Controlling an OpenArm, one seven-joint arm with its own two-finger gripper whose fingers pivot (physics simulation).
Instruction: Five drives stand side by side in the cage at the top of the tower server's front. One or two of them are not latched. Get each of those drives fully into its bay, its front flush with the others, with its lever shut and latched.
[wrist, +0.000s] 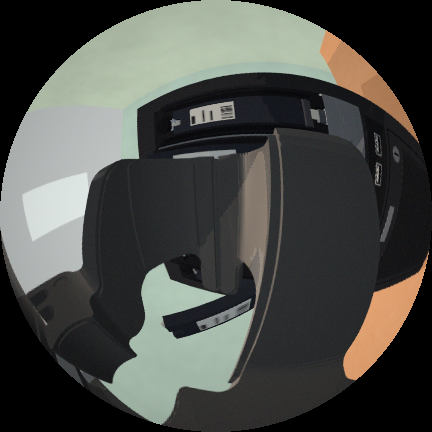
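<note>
The tower server (405, 210) fills the upper right, its drive cage (150, 112) behind the fingers. The uppermost drive in view (270, 112) has its labelled lever lying along its front; a small metal catch shows at its right end. Below it, a second drive (167, 152) shows a strip of its label, mostly hidden by the fingers. Below the fingers, a labelled lever (225, 315) stands out at a slant, its left end free and its right end hidden behind the right finger. The other drives are mostly hidden. My gripper (226, 226) is shut and empty, in front of the cage; contact cannot be told.
Right of the cage are a grey panel (345, 117), two ports (377, 144), a round lock (396, 154) and a light grey strip (387, 224) on the server's front. An orange surface (395, 320) lies at the right, and a grey surface with a bright patch (57, 205) at the left.
</note>
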